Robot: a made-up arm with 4 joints.
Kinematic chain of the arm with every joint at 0, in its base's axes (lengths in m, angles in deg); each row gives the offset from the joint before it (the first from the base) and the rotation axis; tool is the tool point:
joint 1: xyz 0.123 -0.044 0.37 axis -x
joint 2: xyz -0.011 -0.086 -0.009 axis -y
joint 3: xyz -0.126 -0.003 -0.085 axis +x
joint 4: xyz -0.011 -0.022 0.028 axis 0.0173 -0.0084 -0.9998
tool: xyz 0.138 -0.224 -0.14
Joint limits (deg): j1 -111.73..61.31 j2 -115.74..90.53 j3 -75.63..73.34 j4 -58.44..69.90
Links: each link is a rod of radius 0.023 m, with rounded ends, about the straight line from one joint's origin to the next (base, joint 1, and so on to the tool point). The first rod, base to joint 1, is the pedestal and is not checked.
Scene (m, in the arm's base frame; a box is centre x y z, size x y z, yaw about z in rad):
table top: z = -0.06
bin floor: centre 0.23 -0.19 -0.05 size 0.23 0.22 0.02 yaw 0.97
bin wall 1: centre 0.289 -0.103 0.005 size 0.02 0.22 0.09 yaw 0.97
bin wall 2: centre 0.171 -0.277 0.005 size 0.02 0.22 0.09 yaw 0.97
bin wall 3: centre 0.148 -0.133 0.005 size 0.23 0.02 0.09 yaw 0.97
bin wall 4: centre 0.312 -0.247 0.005 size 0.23 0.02 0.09 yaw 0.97
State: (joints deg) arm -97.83 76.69 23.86 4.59
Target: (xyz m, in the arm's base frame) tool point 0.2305 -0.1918 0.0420
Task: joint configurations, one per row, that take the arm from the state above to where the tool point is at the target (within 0.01 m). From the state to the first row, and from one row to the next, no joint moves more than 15 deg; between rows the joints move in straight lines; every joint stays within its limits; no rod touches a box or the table.
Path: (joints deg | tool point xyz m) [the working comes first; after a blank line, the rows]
Joints at the target: -62.67 86.37 -17.14 0.96
Straight joint move there: touches bin wall 1.

1: -91.62 80.15 17.70 -6.72 | 0.3736 -0.0084 0.0981
2: -85.41 83.61 11.54 -18.03 | 0.3503 -0.0924 0.1171
3: -79.20 87.07 5.37 -29.34 | 0.3263 -0.1585 0.1588
4: -72.99 90.53 -0.79 -40.65 | 0.3057 -0.2025 0.2151
5: -73.29 87.79 -11.66 -38.53 | 0.2872 -0.1985 0.1844
6: -73.59 85.06 -22.54 -36.40 | 0.2616 -0.1948 0.1596
7: -73.89 82.32 -33.41 -34.27 | 0.2305 -0.1918 0.1425
8: -70.15 83.67 -27.99 -22.53 | 0.2199 -0.1973 0.1090
9: -66.41 85.02 -22.56 -10.78 | 0.2200 -0.1970 0.0746
10: -62.67 86.37 -17.14 0.96 | 0.2305 -0.1918 0.0420

